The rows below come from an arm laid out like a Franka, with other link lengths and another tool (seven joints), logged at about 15 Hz.
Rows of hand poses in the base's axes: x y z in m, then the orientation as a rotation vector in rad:
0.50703 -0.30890 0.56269 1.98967 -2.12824 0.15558
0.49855 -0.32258 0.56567 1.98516 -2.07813 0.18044
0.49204 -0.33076 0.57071 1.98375 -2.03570 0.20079
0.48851 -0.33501 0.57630 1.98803 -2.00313 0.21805
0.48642 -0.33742 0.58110 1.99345 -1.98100 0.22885
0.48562 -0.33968 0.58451 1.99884 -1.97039 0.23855
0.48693 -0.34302 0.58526 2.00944 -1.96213 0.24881
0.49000 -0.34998 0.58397 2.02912 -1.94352 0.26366
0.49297 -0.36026 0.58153 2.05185 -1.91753 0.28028
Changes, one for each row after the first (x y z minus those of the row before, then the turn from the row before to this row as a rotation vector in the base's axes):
-0.00848 -0.01368 0.00298 -0.03851 0.01768 0.02118
-0.00651 -0.00818 0.00504 -0.03093 0.01388 0.01957
-0.00353 -0.00425 0.00559 -0.02148 0.00735 0.01833
-0.00209 -0.00241 0.00480 -0.01272 0.00434 0.01382
-0.00080 -0.00226 0.00341 -0.00647 -0.00149 0.00869
0.00131 -0.00334 0.00075 -0.00257 -0.00513 0.01053
0.00307 -0.00696 -0.00129 -0.00445 -0.00560 0.02048
0.00297 -0.01028 -0.00244 -0.00689 -0.00405 0.02559

